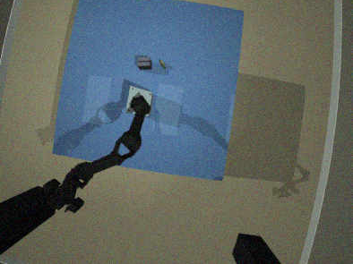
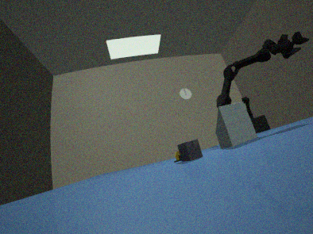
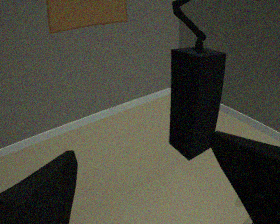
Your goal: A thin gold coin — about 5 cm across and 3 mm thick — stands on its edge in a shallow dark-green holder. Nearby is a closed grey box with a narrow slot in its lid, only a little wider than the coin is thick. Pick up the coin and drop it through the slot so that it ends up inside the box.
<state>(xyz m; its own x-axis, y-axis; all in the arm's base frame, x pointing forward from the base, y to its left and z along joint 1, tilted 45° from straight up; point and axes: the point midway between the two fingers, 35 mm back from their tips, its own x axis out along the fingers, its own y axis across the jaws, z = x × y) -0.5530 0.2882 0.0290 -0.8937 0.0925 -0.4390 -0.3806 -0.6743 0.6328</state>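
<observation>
My gripper tip is now 90 cm short of the gold coin, 27 cm to the left of it and 38 cm above it.
</observation>
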